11 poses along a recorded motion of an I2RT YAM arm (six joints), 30 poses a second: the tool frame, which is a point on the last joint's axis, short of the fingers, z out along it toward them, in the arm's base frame.
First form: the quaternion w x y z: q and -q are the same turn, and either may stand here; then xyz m.
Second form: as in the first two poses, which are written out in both.
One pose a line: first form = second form
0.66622, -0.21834, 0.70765, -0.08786, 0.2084, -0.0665, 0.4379 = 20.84, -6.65, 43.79, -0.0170, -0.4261, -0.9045, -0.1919, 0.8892, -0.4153
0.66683, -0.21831, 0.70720, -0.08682, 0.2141, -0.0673, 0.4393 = 21.41, -6.73, 43.93, -0.0153, -0.4246, -0.9053, -0.1930, 0.8896, -0.4140
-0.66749, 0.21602, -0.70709, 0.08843, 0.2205, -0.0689, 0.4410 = 22.05, -6.89, 44.10, -0.0156, -0.4235, -0.9057, -0.1874, 0.8910, -0.4134
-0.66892, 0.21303, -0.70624, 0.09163, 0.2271, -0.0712, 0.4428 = 22.71, -7.12, 44.28, -0.0143, -0.4235, -0.9058, -0.1783, 0.8924, -0.4144
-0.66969, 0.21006, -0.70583, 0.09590, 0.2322, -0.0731, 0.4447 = 23.22, -7.31, 44.47, -0.0148, -0.4250, -0.9051, -0.1681, 0.8934, -0.4167
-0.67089, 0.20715, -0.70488, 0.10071, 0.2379, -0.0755, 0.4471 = 23.79, -7.55, 44.71, -0.0140, -0.4272, -0.9041, -0.1569, 0.8939, -0.4199
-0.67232, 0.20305, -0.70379, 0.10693, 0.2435, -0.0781, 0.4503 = 24.35, -7.81, 45.03, -0.0135, -0.4296, -0.9029, -0.1420, 0.8947, -0.4235
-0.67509, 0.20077, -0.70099, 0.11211, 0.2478, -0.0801, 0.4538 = 24.78, -8.01, 45.38, -0.0079, -0.4328, -0.9014, -0.1301, 0.8942, -0.4282
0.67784, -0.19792, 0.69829, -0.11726, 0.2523, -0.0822, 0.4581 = 25.23, -8.22, 45.81, -0.0027, -0.4354, -0.9002, -0.1174, 0.8942, -0.4321
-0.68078, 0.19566, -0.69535, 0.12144, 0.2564, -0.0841, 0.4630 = 25.64, -8.41, 46.30, 0.0035, -0.4375, -0.8992, -0.1068, 0.8939, -0.4353
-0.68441, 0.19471, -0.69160, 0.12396, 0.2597, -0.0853, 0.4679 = 25.97, -8.53, 46.79, 0.0127, -0.4390, -0.8984, -0.0996, 0.8934, -0.4380
